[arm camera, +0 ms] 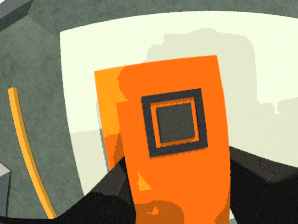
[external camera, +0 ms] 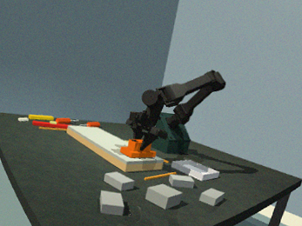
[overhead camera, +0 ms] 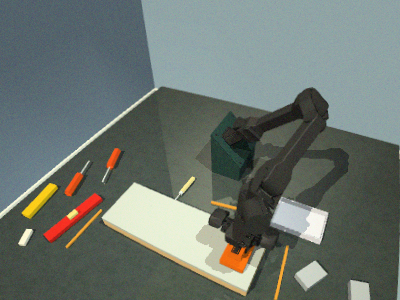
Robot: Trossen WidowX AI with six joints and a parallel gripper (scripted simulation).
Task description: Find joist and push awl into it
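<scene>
Right now my gripper tip is 21 cm past the white tray, 14 cm to the right of it and 5 cm above it. Round my gripper tip: orange stud finder (2 cm above, 1 cm ahead); then awl (28 cm to the right, 17 cm behind, 6 cm below); then square indicator (3 cm above, 2 cm ahead).
</scene>
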